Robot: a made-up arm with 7 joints. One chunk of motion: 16 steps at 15 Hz.
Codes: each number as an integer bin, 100 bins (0 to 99) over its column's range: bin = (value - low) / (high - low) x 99, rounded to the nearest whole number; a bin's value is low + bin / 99 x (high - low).
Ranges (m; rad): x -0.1..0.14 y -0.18..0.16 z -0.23..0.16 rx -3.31..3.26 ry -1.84..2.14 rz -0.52..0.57
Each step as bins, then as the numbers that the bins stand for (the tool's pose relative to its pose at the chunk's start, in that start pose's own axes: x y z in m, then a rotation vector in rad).
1 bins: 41 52 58 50 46 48
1 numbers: -0.0006 -0.0014 -0.0015 0.0082 0.0093 0.0085
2 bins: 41 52 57 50 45 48
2 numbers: -0.0006 -0.0014 -0.0055 0.0082 -0.0309 0.0085
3 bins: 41 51 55 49 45 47
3 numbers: -0.0006 -0.0048 -0.0133 -0.0582 -0.0309 -0.0025
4 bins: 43 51 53 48 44 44
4 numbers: 0.0042 -0.0048 -0.0212 -0.1245 -0.0711 -0.0356
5 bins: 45 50 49 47 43 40
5 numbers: 0.0091 -0.0083 -0.0370 -0.1909 -0.1113 -0.0796
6 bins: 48 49 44 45 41 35
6 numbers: 0.0164 -0.0117 -0.0567 -0.3236 -0.1917 -0.1346
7 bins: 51 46 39 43 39 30
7 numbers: 0.0236 -0.0220 -0.0764 -0.4564 -0.2721 -0.1897
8 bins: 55 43 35 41 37 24
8 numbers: 0.0333 -0.0323 -0.0921 -0.5891 -0.3525 -0.2558
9 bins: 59 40 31 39 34 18
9 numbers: 0.0430 -0.0426 -0.1079 -0.7218 -0.4731 -0.3218
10 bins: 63 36 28 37 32 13
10 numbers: 0.0527 -0.0564 -0.1197 -0.8545 -0.5535 -0.3769
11 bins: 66 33 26 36 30 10
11 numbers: 0.0600 -0.0667 -0.1276 -0.9209 -0.6339 -0.4099
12 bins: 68 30 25 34 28 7
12 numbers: 0.0648 -0.0770 -0.1315 -1.0536 -0.7143 -0.4429
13 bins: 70 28 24 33 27 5
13 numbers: 0.0697 -0.0838 -0.1355 -1.1200 -0.7545 -0.4649
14 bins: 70 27 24 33 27 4
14 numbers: 0.0697 -0.0873 -0.1355 -1.1200 -0.7545 -0.4760
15 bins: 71 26 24 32 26 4
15 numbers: 0.0721 -0.0907 -0.1355 -1.1864 -0.7947 -0.4760
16 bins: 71 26 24 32 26 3
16 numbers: 0.0721 -0.0907 -0.1355 -1.1864 -0.7947 -0.4870
